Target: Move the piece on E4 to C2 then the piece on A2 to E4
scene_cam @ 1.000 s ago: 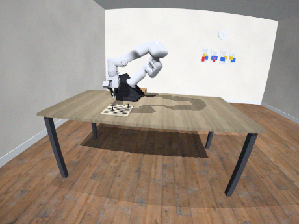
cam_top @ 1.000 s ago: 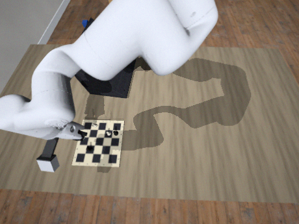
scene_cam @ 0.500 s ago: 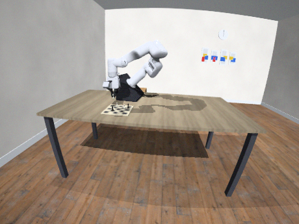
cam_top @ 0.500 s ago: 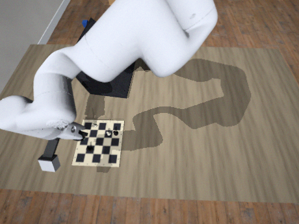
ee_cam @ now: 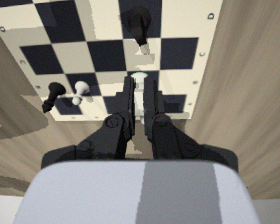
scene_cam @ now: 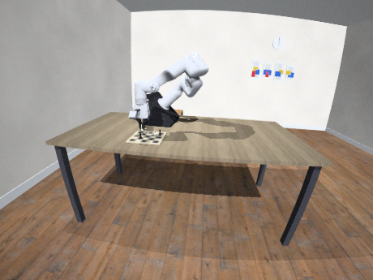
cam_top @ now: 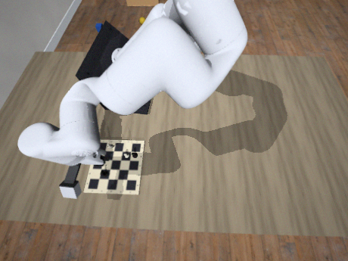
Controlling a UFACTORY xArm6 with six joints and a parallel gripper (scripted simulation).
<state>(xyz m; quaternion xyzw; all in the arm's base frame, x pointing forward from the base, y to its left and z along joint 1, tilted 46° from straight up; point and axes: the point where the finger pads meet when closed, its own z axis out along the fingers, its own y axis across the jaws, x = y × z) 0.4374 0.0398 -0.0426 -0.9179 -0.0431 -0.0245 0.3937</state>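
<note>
Right now the black piece is 6 cm below my hand and 4 cm ahead of it. Also, from my hand: black pawn: 11 cm to the left, 5 cm below, 5 cm behind; chessboard: 8 cm below, 4 cm to the left.
</note>
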